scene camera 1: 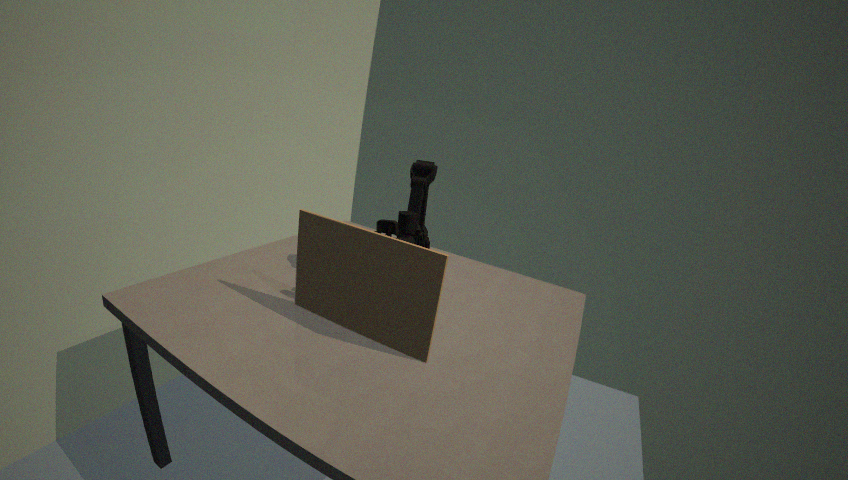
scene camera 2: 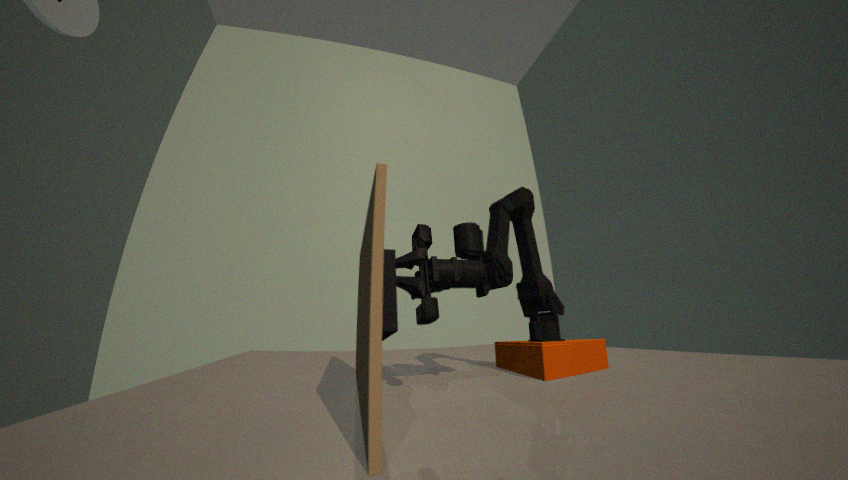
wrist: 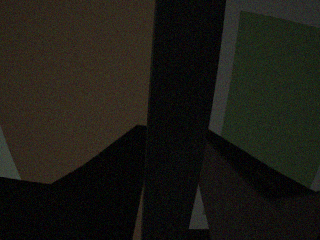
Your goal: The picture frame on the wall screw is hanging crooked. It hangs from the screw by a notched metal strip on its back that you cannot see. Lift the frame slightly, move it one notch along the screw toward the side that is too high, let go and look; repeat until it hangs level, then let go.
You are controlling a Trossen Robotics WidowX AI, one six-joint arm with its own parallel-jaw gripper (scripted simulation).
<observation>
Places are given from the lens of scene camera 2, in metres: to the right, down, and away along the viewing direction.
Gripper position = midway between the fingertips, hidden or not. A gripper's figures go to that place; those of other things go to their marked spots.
gripper (scene camera 2: 379, 272): -0.08, 0.06, 0.47
picture frame (scene camera 2: 390, 325): -0.05, 0.12, 0.35
</observation>
